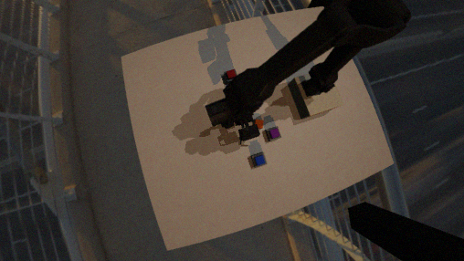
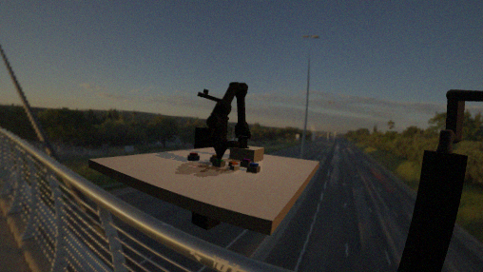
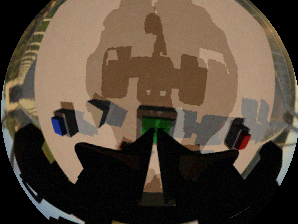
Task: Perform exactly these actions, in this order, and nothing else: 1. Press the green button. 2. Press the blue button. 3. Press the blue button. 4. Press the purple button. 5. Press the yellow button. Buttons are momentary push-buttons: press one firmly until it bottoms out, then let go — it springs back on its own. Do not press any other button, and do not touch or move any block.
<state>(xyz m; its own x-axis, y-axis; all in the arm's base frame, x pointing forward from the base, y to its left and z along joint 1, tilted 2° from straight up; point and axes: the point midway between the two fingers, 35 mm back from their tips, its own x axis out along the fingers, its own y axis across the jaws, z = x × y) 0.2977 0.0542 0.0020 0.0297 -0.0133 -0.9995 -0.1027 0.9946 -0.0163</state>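
Right now the green button is 10 mm below my gripper tip. The rest, counted from my gripper tip: yellow button (80 mm to the right, 70 mm behind); then purple button (120 mm behind, 90 mm to the left); then orange block (70 mm behind, 40 mm to the left, 20 mm below).
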